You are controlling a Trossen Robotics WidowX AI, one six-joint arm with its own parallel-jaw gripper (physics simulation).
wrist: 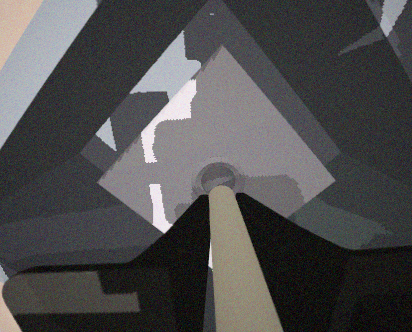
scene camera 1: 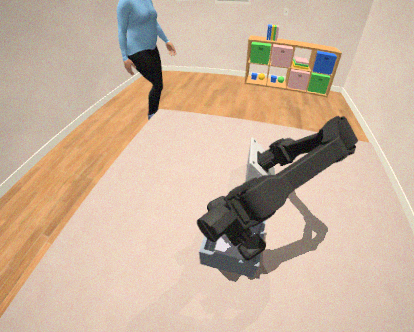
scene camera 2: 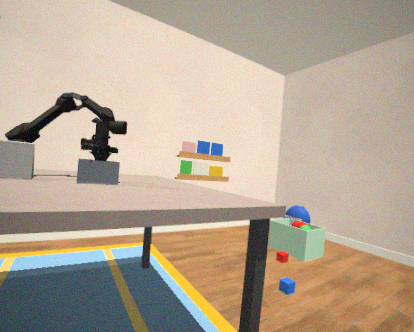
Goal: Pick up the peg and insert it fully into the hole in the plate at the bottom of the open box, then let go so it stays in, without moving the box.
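Frame: origin at the arm's base, x ahead, y left, z up, level; centimetres.
Where they show: gripper, between the fingertips: (wrist: pixel 222 201) (scene camera 1: pixel 231 240); arm's base, origin of its link: (scene camera 1: pixel 262 161) (scene camera 2: pixel 15 153).
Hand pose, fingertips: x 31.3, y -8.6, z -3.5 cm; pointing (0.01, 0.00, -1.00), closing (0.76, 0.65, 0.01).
Note:
Things, the pixels of their top centre, and the offset from my fingertips. "pt": a spot on its surface instead. Level surfaces: height alone.
- long beige peg, a spot on its surface: (wrist: pixel 235 260) pt dx -0.9, dy +0.9, dz +5.1 cm
- grey square plate, centre of its top: (wrist: pixel 218 184) (scene camera 1: pixel 233 239) dx -0.6, dy +0.6, dz -0.3 cm
- blue-grey box, centre of its top: (wrist: pixel 227 231) (scene camera 1: pixel 235 233) (scene camera 2: pixel 98 160) dx -0.6, dy +0.6, dz +3.4 cm
- table, height of its surface: dz -6.4 cm
A long beige peg (wrist: pixel 235 260) is between the black fingers of my gripper (wrist: pixel 222 201), which is shut on it. The peg's far end overlaps the near rim of the round hole (wrist: pixel 218 176) in the wrist view; whether it touches the plate cannot be told. The grey square plate (wrist: pixel 240 115) lies at the bottom of the open box. The blue-grey box (scene camera 1: pixel 227 263) (scene camera 2: pixel 98 172) stands on the table under my gripper. In both scene views the fingertips and peg are hidden by the arm or the box walls.
The arm's grey base block (scene camera 2: pixel 16 160) stands on the table (scene camera 1: pixel 125 200) (scene camera 2: pixel 165 195) beside the box. The box walls (wrist: pixel 45 65) rise around the plate. A person (scene camera 1: pixel 140 30) stands beyond the table, and a shelf unit (scene camera 1: pixel 295 42) is at the far wall.

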